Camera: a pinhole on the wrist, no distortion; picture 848 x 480 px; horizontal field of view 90.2 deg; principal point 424.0 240.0 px. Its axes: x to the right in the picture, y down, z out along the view. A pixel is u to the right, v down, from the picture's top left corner.
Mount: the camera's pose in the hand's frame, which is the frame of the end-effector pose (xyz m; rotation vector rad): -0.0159 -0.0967 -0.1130 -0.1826 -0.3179 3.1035
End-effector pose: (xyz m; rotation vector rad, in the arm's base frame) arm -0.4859 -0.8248 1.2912 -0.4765 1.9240 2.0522
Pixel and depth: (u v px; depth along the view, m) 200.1 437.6 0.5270
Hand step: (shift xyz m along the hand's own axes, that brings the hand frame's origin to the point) 0.1983 -0.4519 0.3814
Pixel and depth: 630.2 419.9 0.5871
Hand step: -0.3707 -0.4514 0.3744
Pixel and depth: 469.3 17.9 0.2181
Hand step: -0.0643 -0.0276 0.1197
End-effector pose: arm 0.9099 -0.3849 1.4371 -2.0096 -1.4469 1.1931
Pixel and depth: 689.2 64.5 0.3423
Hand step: -0.2689 -0.0202 0.2242
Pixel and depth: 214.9 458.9 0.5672
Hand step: 0.1947 -0.5064 0.4110
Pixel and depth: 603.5 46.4 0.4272
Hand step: -0.2455 0.0142 0.3214
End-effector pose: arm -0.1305 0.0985 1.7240 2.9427 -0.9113 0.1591
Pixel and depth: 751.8 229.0 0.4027
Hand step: -0.3735 -0.1586 0.2450
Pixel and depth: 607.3 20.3 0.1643
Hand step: -0.1056 -0.0441 0.0560
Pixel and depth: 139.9 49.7 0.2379
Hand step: 0.1154 -0.0441 0.1584
